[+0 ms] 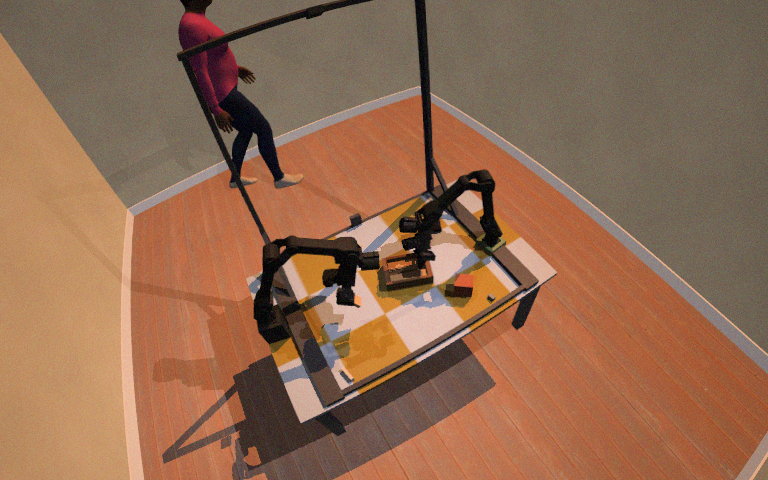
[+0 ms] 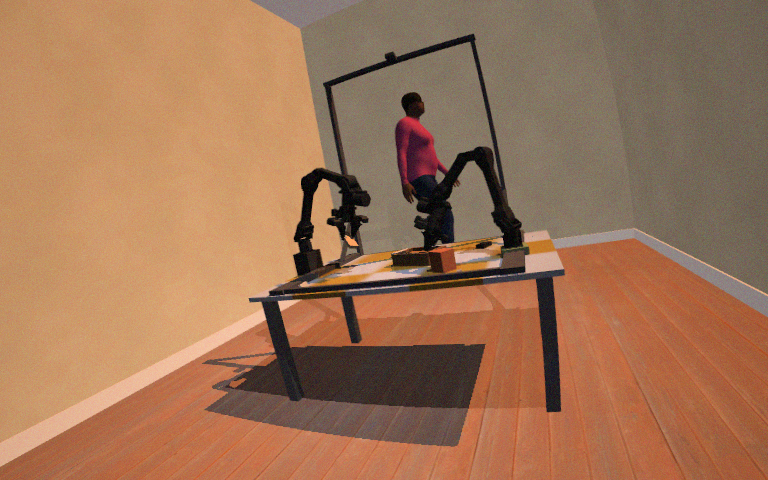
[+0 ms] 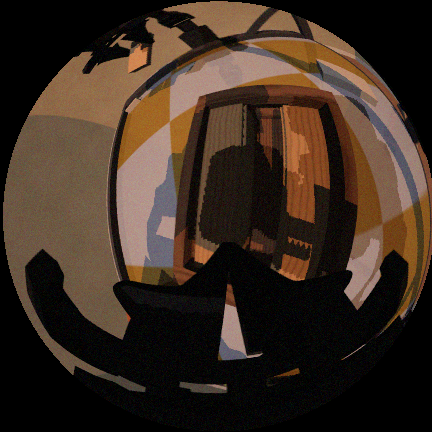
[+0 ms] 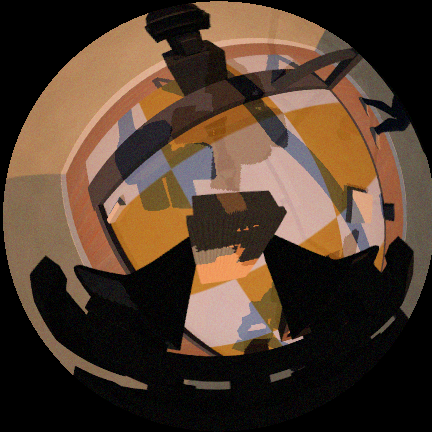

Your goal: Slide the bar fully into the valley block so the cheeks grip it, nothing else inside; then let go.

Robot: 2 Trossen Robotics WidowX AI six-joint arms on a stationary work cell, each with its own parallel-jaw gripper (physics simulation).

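Frame: origin at the left arm's base, x ahead, y left, z up, level; metres.
Seen in the pictures: left gripper, between the fingertips: (image 1: 419, 268) (image 2: 425, 251) (image 3: 227, 247); right gripper, between the fingertips: (image 2: 347, 239) (image 4: 229, 239); left arm's base, origin of its link: (image 1: 491, 240) (image 2: 514, 246); right arm's base, origin of its link: (image 1: 268, 317) (image 2: 306, 251) (image 4: 188, 49).
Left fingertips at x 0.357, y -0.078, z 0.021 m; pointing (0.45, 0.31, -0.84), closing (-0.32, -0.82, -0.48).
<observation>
Offsets run from my left fingertips to a thing's top centre. Level surfaces: height alone.
The valley block (image 1: 407, 272) (image 2: 410, 258) (image 3: 308, 160) is a brown wooden block with raised cheeks, standing mid-table. My left gripper (image 1: 421, 259) (image 2: 431, 245) (image 3: 227, 247) is shut and empty. It hangs just above the block's groove, and its shadow falls into the groove. My right gripper (image 1: 347, 298) (image 2: 349, 238) (image 4: 229, 239) is shut on the bar (image 1: 356, 300) (image 2: 351, 241) (image 4: 231, 227) (image 3: 139, 56), a short wooden piece with an orange end. It holds the bar above the table, left of the block and apart from it.
A red-orange cube {0.089 m back, 0.176 m left, 0.024 m up} (image 1: 464, 284) (image 2: 442, 259) stands right of the block. Small dark pieces {0.153 m back, 0.282 m left, 0.034 m down} (image 1: 491, 297) {0.041 m ahead, 0.441 m right, 0.006 m up} (image 1: 355, 219) {0.488 m ahead, 0.190 m left, 0.029 m down} (image 1: 346, 374) lie near the table's {0.051 m down} (image 1: 425, 324) edges. A person (image 1: 215, 71) (image 2: 416, 148) walks behind the black frame (image 1: 425, 95).
</observation>
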